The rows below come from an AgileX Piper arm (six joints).
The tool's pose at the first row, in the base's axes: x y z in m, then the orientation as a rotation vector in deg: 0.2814 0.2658 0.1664 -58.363 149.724 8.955
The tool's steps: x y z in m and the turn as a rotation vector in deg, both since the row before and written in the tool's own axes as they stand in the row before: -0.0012 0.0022 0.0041 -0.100 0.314 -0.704; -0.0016 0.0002 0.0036 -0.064 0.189 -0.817; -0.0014 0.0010 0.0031 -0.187 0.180 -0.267; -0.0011 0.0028 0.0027 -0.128 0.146 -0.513; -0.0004 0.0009 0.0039 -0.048 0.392 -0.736; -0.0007 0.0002 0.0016 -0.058 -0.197 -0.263; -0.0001 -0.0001 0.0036 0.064 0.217 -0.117; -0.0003 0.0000 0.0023 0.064 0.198 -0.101; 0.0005 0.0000 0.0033 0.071 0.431 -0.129; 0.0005 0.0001 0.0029 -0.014 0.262 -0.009; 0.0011 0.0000 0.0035 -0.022 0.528 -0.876; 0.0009 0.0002 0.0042 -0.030 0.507 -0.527; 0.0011 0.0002 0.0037 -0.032 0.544 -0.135; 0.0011 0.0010 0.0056 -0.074 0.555 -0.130; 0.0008 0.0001 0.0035 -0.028 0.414 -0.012
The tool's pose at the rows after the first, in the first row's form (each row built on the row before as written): 0.2818 0.2691 0.1629 -59.411 149.634 8.772; 0.2837 0.2711 0.1600 -60.550 149.356 8.574; 0.2847 0.2734 0.1575 -61.019 149.400 8.670; 0.2842 0.2767 0.1553 -61.773 149.260 8.648; 0.2848 0.2784 0.1517 -62.873 149.188 8.346; 0.2855 0.2794 0.1504 -63.162 148.872 8.464; 0.2865 0.2802 0.1470 -63.367 148.981 8.242; 0.2873 0.2809 0.1449 -63.544 149.082 8.033; 0.2878 0.2812 0.1416 -63.837 149.369 7.686; 0.2881 0.2815 0.1387 -63.945 149.597 7.565; 0.2882 0.2814 0.1350 -65.269 149.541 7.127; 0.2884 0.2817 0.1307 -66.139 149.671 6.782; 0.2884 0.2817 0.1268 -66.517 150.069 6.498; 0.2882 0.2826 0.1211 -66.906 150.488 6.263; 0.2883 0.2827 0.1175 -67.077 150.846 6.067
